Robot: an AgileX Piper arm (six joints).
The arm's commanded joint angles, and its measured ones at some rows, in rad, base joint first. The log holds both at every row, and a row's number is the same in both.
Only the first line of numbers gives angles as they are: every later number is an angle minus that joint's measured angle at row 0.
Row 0, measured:
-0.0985, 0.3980, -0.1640, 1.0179, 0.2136, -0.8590
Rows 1 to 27, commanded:
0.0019, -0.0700, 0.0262, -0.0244, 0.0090, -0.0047
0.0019, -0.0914, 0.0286, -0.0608, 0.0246, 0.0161
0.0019, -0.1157, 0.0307, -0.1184, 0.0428, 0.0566
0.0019, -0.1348, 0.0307, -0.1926, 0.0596, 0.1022
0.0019, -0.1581, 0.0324, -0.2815, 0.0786, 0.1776
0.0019, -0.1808, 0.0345, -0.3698, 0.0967, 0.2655
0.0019, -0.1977, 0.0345, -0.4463, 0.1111, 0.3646
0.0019, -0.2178, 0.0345, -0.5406, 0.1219, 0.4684
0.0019, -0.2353, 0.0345, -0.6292, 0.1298, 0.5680
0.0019, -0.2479, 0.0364, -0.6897, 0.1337, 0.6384
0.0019, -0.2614, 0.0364, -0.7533, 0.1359, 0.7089
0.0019, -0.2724, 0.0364, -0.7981, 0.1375, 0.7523
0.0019, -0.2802, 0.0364, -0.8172, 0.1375, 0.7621
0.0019, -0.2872, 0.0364, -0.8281, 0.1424, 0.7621
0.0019, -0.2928, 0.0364, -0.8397, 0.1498, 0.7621
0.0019, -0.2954, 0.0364, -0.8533, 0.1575, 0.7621
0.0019, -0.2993, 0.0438, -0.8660, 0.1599, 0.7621
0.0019, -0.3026, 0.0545, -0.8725, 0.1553, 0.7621
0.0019, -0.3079, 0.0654, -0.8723, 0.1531, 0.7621
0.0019, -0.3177, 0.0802, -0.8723, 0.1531, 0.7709
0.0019, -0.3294, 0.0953, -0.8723, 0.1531, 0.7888
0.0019, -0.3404, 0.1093, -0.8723, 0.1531, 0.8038
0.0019, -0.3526, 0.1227, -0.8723, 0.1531, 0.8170
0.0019, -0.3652, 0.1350, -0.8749, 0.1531, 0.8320
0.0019, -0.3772, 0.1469, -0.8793, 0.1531, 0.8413
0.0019, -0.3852, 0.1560, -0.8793, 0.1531, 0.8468
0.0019, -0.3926, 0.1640, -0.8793, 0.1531, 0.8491
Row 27, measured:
0.0000, -0.3559, 0.1286, -0.8640, 0.1541, 0.8185
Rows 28 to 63, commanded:
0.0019, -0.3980, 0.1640, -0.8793, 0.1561, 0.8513
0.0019, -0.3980, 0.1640, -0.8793, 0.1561, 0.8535
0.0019, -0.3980, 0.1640, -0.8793, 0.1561, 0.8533
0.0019, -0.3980, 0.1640, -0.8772, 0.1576, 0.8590
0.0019, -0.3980, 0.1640, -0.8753, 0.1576, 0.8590
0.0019, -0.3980, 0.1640, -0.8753, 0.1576, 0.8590
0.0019, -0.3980, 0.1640, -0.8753, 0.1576, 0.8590
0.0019, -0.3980, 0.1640, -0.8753, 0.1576, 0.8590
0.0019, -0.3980, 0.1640, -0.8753, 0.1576, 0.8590
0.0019, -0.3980, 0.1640, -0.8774, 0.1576, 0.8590
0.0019, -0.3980, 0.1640, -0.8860, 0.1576, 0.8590
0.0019, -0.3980, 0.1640, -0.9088, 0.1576, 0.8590
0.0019, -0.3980, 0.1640, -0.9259, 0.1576, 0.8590
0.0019, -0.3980, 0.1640, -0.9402, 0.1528, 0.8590
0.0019, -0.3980, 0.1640, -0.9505, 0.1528, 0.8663
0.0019, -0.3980, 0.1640, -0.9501, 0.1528, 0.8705
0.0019, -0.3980, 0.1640, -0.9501, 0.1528, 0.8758
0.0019, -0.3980, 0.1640, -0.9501, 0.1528, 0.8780
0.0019, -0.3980, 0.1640, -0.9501, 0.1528, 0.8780
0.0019, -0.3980, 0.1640, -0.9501, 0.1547, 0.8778
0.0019, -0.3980, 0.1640, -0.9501, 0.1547, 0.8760
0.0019, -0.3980, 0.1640, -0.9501, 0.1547, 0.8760
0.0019, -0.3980, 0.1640, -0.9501, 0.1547, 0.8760
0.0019, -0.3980, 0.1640, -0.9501, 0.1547, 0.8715
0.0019, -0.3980, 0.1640, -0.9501, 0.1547, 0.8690
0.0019, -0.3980, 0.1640, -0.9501, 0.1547, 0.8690
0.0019, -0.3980, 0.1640, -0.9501, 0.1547, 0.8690
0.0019, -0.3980, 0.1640, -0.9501, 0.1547, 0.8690
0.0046, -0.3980, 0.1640, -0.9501, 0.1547, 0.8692
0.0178, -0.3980, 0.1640, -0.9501, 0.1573, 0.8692
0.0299, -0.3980, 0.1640, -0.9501, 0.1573, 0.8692
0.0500, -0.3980, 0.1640, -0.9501, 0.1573, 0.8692
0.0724, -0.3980, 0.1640, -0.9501, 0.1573, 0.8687
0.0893, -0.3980, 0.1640, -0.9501, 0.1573, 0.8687
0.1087, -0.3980, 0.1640, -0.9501, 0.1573, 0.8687
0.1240, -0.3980, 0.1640, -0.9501, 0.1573, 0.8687
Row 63, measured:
0.0664, -0.3937, 0.1600, -0.9437, 0.1617, 0.8711
